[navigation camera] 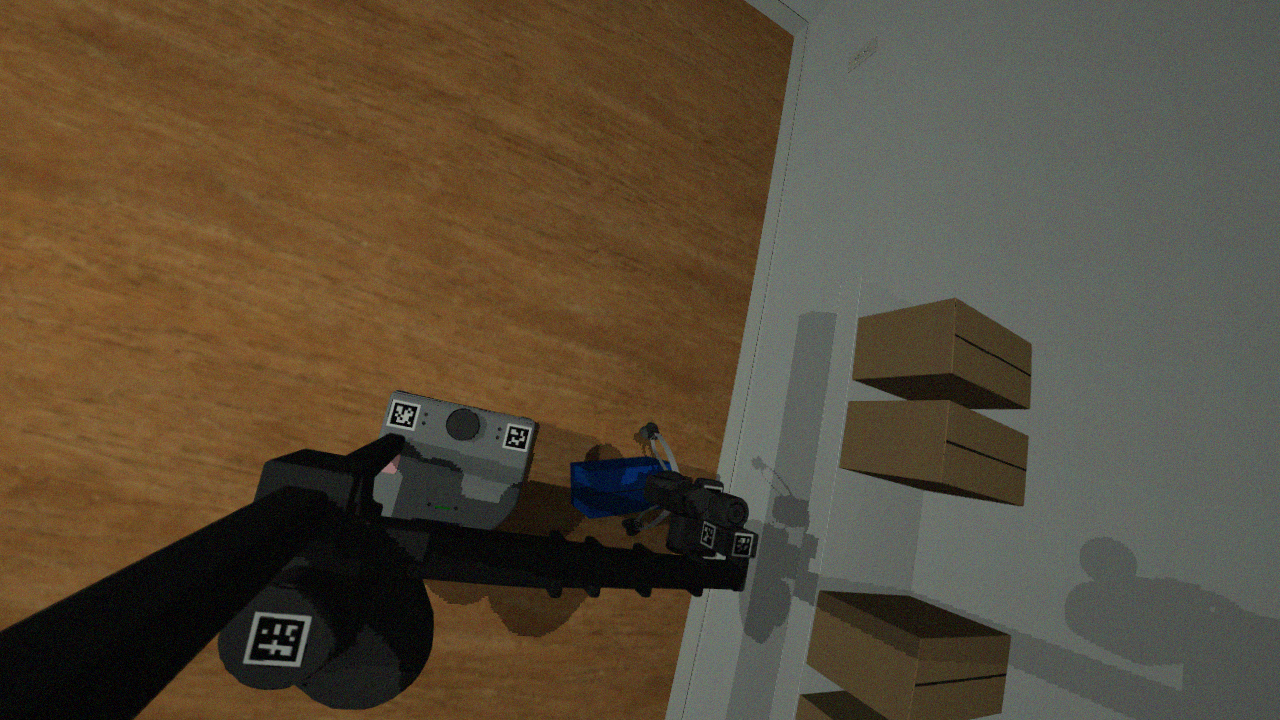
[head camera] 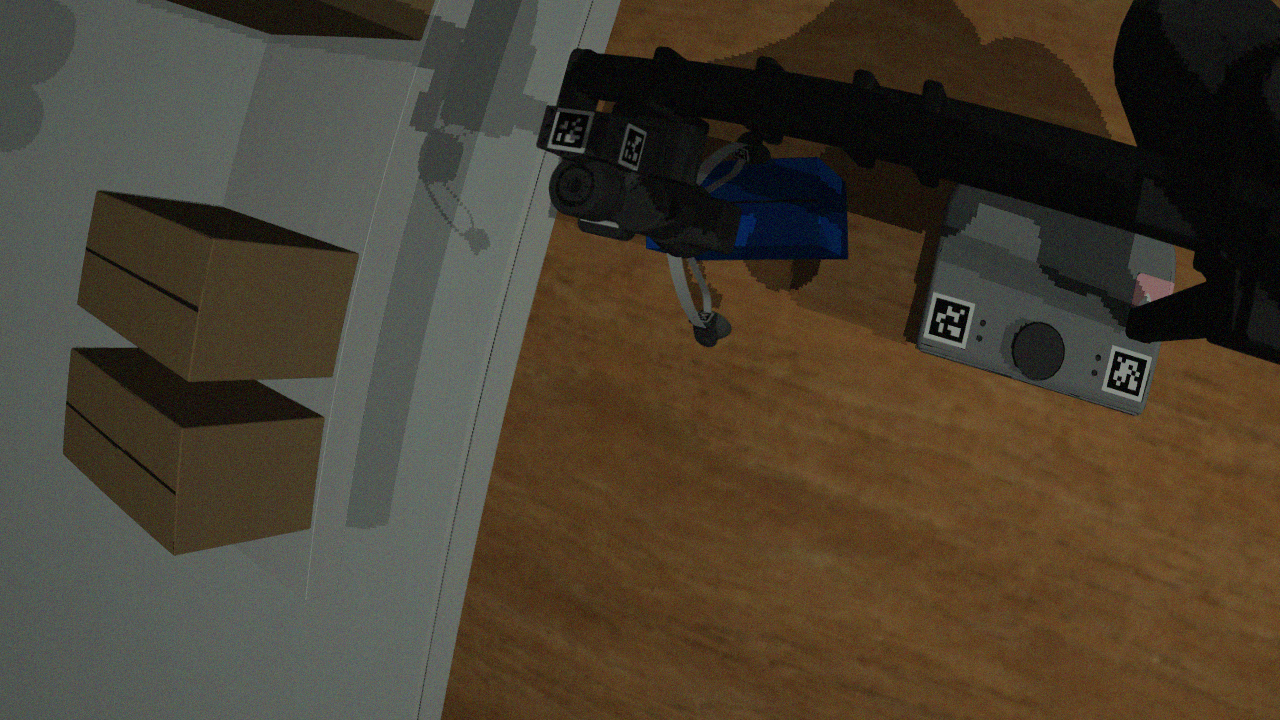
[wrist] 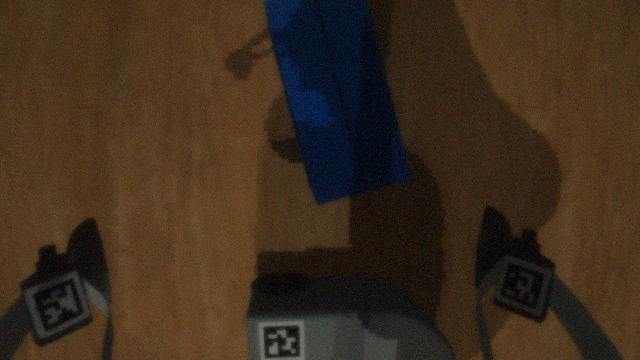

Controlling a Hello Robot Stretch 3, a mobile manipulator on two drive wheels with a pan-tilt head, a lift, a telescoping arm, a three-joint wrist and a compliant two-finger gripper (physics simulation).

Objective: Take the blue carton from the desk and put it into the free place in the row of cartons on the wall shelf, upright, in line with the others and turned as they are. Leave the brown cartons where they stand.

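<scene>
The blue carton lies on the wooden floor between the robot's base and the wall, a dark seam along it. My gripper is open above the floor, its fingers spread wide. In the head view the wrist hides part of the carton. In the wrist view the carton lies ahead, slightly turned, with no finger touching it. Brown cartons stand in a row on the pale wall shelf, with a gap between the two groups in the navigation view.
The robot's grey base stands on the floor near the blue carton. The black arm reaches over the floor towards the wall. A pale skirting runs along the wall's foot.
</scene>
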